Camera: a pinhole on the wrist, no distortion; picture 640 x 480 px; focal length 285.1 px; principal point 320.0 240.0 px. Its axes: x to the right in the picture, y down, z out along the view. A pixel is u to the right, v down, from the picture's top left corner.
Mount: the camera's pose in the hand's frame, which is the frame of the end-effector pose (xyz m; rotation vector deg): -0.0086 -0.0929 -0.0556 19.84 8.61 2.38
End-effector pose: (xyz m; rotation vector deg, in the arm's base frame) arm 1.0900 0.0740 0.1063 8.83 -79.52 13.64
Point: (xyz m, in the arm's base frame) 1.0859 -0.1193 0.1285
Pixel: 306 136
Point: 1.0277 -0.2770 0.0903
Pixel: 223 75
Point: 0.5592 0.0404 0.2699
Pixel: 325 456
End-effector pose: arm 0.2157 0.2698 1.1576 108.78 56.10 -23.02
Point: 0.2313 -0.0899 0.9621
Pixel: 259 406
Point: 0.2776 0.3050 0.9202
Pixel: 618 307
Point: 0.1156 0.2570 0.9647
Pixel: 369 182
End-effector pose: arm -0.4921 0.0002 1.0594 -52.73 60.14 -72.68
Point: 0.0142 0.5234 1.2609
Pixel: outside the picture
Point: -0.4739 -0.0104 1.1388
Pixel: 317 419
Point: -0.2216 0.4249 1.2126
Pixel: outside the picture
